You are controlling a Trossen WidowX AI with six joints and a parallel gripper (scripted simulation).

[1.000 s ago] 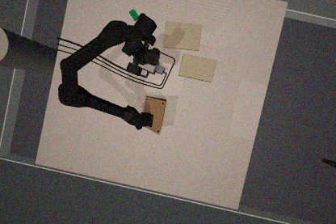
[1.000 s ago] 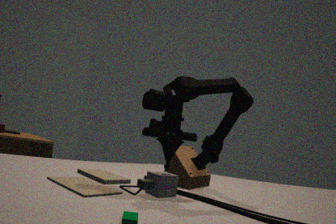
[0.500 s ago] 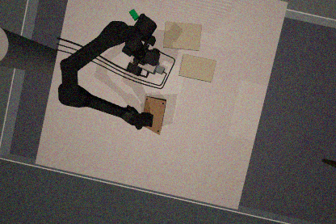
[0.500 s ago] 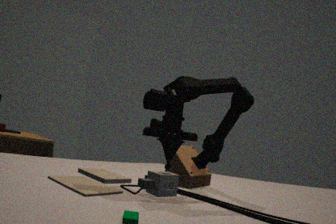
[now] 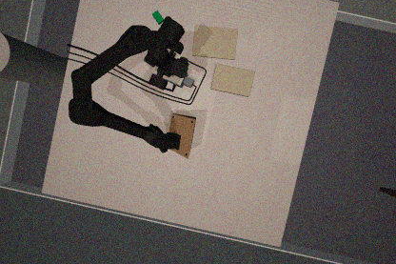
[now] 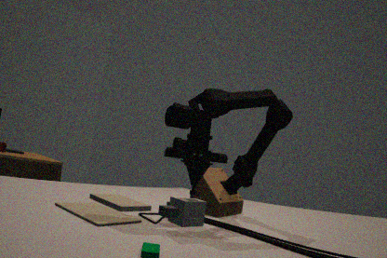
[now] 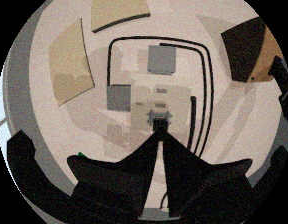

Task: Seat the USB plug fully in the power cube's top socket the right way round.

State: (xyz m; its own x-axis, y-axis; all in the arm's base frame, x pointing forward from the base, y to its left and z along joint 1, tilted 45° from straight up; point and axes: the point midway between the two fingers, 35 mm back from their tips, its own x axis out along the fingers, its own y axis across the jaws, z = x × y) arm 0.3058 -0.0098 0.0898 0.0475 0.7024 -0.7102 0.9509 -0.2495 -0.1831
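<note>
The dark USB plug lies 2 cm below my gripper tip. Also, from my gripper tip: green block 29 cm ahead, 12 cm to the left, 11 cm below.
</note>
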